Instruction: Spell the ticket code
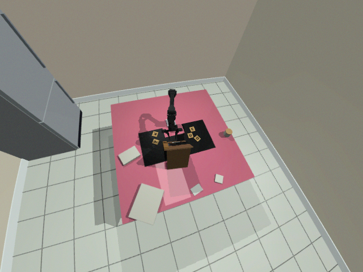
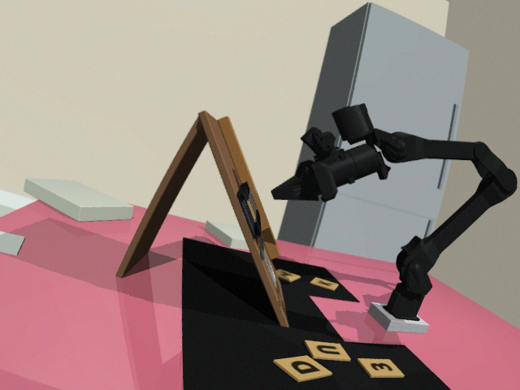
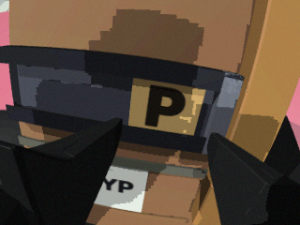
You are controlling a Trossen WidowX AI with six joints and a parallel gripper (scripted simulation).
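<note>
My gripper tip is now 110 mm above the white ticket, 50 mm to the right of it and 10 mm past it. Round my gripper tip: black mat: 180 mm below, 100 mm behind, 80 mm to the left.
</note>
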